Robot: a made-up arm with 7 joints.
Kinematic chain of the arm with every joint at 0, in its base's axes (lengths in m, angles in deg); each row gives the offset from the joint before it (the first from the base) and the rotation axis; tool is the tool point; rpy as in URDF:
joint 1: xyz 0 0 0.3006 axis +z
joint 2: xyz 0 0 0 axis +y
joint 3: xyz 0 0 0.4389 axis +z
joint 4: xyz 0.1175 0 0 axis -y
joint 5: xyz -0.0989 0 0.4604 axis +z
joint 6: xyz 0 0 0 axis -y
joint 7: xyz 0.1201 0 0 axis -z
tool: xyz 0 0 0 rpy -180 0 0
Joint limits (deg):
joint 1: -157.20..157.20
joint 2: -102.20..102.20
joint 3: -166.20..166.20
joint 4: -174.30..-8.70
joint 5: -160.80..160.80
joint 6: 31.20..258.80
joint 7: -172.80..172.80
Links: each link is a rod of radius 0.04 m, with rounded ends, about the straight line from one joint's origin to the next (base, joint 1, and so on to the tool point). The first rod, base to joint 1, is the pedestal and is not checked.
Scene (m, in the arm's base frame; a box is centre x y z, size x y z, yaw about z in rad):
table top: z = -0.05
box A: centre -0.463 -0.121 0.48 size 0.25 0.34 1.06 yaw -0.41
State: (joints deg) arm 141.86 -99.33 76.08 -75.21 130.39 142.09 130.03
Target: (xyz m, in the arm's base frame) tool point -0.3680 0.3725 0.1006
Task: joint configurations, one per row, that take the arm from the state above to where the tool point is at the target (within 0.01 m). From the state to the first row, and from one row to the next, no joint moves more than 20 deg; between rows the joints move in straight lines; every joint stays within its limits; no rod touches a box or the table.
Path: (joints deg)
1: 127.60 -100.05 56.23 -66.36 137.99 142.19 135.39
2: 113.35 -100.76 36.38 -57.51 145.60 142.30 140.75
3: 99.09 -101.48 16.53 -48.66 153.20 142.40 146.12
4: 84.84 -102.20 -3.31 -39.82 160.80 142.51 151.48
5: 88.14 -88.85 2.87 -59.25 156.26 143.47 155.03
6: 91.45 -75.50 9.06 -78.69 151.71 144.43 158.59
7: 94.76 -62.15 15.24 -98.13 147.17 145.39 162.14
8: 98.06 -48.80 21.43 -117.56 142.62 146.36 165.69
9: 101.37 -35.46 27.61 -137.00 138.08 147.32 169.25
10: 104.67 -22.11 33.80 -156.44 133.54 148.28 172.80
11: 108.43 -3.85 30.66 -148.62 132.40 143.61 158.54
12: 112.19 14.41 27.53 -140.79 131.26 138.93 144.29
13: 115.94 32.66 24.40 -132.97 130.12 134.26 130.03

